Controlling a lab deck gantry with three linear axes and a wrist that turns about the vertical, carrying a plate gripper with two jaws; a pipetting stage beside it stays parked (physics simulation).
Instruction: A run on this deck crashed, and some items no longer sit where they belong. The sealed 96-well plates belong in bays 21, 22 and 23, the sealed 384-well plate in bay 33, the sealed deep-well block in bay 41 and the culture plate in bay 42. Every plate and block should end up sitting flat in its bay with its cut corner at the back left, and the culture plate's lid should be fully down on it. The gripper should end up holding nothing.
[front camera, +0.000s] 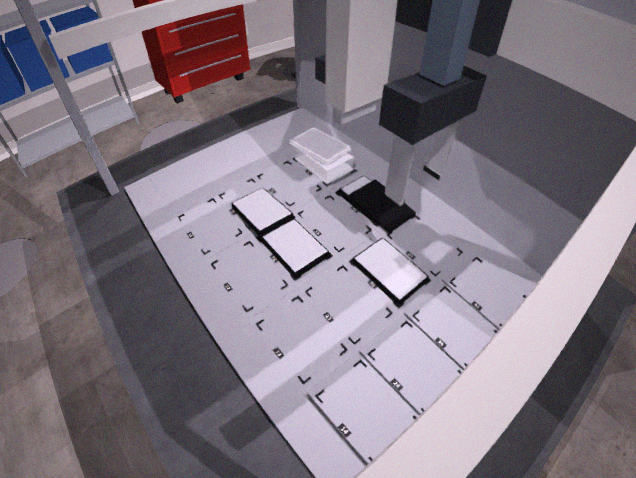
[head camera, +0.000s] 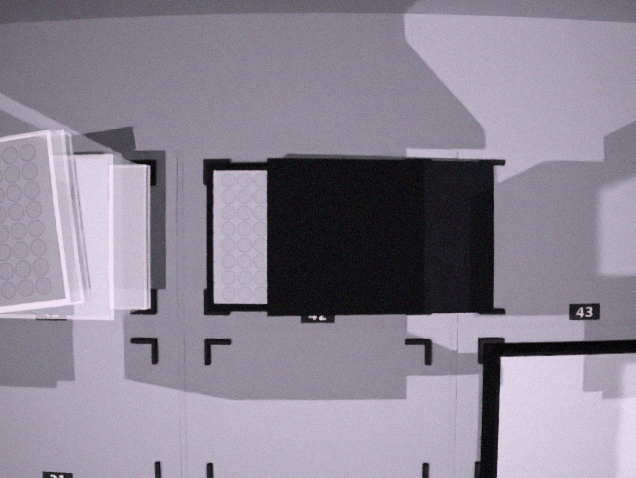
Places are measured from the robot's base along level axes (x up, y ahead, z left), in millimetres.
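Pixels of known places: gripper, fingertip midpoint: (front camera: 414, 185); robot's base, link origin: (front camera: 180, 217).
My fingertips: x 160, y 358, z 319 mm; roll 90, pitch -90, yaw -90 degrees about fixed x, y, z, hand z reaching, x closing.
Observation:
For each thing: its top centre in the pictures, then the offset to it from my fingertips. "pt": a spot on its surface instead.
- sealed 96-well plate, top centre: (head camera: 317, 237) (front camera: 370, 195) dx -146, dy -130, dz +45 mm
- black slab, top centre: (head camera: 384, 237) (front camera: 382, 201) dx -138, dy -94, dz +45 mm
- clear culture plate, top centre: (front camera: 319, 142) dx -104, dy -312, dz +47 mm
- deep-well block, top centre: (front camera: 323, 151) dx -118, dy -294, dz +45 mm
- 384-well plate, top centre: (head camera: 596, 419) (front camera: 390, 267) dx -146, dy +34, dz -62 mm
- bay 23 label, surface spot: (front camera: 328, 317) pt dx -160, dy +34, dz -215 mm
- bay 43 label, surface spot: (head camera: 584, 311) (front camera: 410, 255) pt dx -160, dy +34, dz -1 mm
My gripper (front camera: 414, 187) hangs open above bay 42, jaws apart with nothing between them. Beneath it, a sealed 96-well plate (front camera: 355, 186) (head camera: 239, 236) lies in bay 42, mostly hidden under a black slab (front camera: 374, 201) (head camera: 344, 236) that reaches right to bay 43's corner marks. At bay 41 the clear culture plate (front camera: 319, 143) (head camera: 25, 221) sits turned on the deep-well block (front camera: 331, 170) (head camera: 95, 231); its lid's fit is unclear. One 96-well plate (front camera: 262, 208) at bay 21 stands against or over the edge of another (front camera: 296, 244) in bay 22. The 384-well plate (front camera: 389, 268) (head camera: 555, 416) is at bay 33. Cut corners are unclear.
The bay 23 label (front camera: 328, 317) shows nearer the front. The bay 43 label (front camera: 409, 254) (head camera: 584, 311) is right of the black slab. The parked pipetting stage (front camera: 362, 56) stands behind the deck. A pale rail (front camera: 519, 354) crosses the front view at the right.

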